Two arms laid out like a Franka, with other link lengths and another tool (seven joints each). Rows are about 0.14 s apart.
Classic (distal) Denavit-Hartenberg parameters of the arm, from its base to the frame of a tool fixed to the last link. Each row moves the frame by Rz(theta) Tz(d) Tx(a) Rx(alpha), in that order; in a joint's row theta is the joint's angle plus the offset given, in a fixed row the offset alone. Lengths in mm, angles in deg.
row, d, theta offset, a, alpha
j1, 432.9, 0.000, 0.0, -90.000
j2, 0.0, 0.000, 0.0, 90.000
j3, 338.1, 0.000, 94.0, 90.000
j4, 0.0, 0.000, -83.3, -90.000
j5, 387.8, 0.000, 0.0, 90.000
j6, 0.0, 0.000, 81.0, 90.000
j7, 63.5, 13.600, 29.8, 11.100
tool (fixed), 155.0, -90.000, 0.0, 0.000
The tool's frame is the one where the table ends.
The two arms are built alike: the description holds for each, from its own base.
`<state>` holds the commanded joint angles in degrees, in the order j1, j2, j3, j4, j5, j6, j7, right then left.
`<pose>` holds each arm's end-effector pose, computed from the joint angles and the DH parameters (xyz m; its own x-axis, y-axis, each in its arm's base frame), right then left.
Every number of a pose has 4 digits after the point.
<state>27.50 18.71 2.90 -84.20 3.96 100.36 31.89 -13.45 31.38 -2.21 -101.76 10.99 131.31 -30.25</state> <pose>0.6054 0.3666 0.4976 0.2873 0.9328 0.2178 0.9575 -0.2737 -0.0909 0.6851 -0.1350 0.2551 0.1014 0.9440 0.3139 0.9944 -0.1061 -0.0021</pose>
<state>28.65 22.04 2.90 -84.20 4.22 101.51 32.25 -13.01 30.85 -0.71 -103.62 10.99 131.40 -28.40</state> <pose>0.6039 0.3825 0.4585 0.2845 0.9388 0.1940 0.9566 -0.2647 -0.1219 0.6788 -0.1104 0.2479 0.1109 0.9378 0.3291 0.9938 -0.1083 -0.0262</pose>
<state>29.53 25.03 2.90 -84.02 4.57 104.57 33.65 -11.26 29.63 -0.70 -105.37 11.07 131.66 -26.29</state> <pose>0.6096 0.3982 0.4281 0.2995 0.9332 0.1986 0.9522 -0.2791 -0.1245 0.6749 -0.0891 0.2495 0.1212 0.9365 0.3290 0.9926 -0.1158 -0.0361</pose>
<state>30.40 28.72 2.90 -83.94 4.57 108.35 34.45 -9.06 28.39 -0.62 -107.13 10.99 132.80 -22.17</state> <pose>0.6158 0.4134 0.3885 0.3041 0.9315 0.1996 0.9509 -0.2839 -0.1236 0.6747 -0.0647 0.2523 0.1525 0.9339 0.3235 0.9882 -0.1490 -0.0357</pose>
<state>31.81 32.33 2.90 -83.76 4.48 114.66 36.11 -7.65 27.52 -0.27 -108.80 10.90 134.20 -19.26</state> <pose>0.6249 0.4377 0.3548 0.3085 0.9221 0.2334 0.9511 -0.2951 -0.0911 0.6729 -0.0461 0.2521 0.1725 0.9314 0.3206 0.9847 -0.1712 -0.0325</pose>
